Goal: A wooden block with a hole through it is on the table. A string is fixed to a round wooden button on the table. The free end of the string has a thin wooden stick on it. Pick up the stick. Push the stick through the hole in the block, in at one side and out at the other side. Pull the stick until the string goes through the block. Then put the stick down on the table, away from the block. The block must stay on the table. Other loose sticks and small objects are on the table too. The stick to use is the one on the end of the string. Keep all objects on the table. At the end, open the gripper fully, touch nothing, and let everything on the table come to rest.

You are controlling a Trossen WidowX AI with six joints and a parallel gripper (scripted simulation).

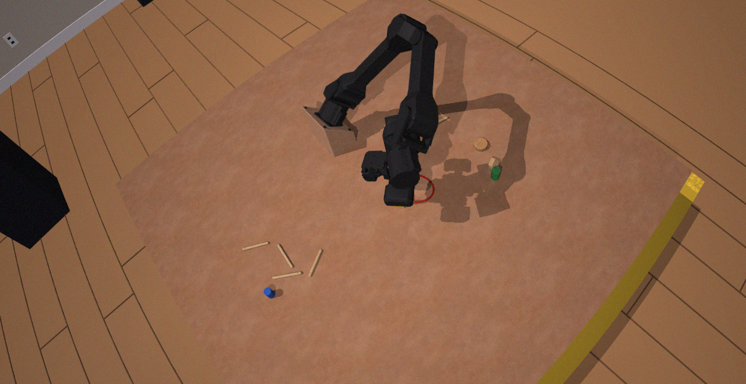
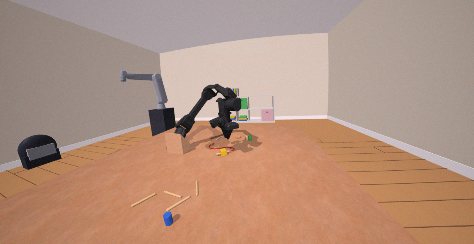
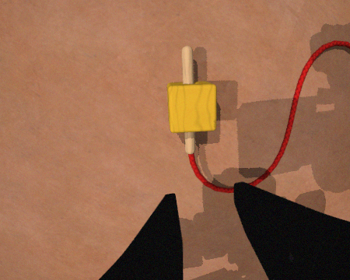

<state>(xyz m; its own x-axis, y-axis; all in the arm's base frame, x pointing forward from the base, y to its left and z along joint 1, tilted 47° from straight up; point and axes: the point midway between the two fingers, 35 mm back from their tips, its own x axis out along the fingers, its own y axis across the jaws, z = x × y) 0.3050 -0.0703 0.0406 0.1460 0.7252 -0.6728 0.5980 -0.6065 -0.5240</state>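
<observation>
My gripper tip is now 20 mm past the yellow cube, 10 mm to the left of it and 80 mm above it. Also, from my gripper tip: blue cylinder 80 mm behind, 410 mm to the right, 80 mm below; green cylinder 120 mm ahead, 210 mm to the left, 80 mm below; small wooden cube 100 mm ahead, 230 mm to the left, 80 mm below.
</observation>
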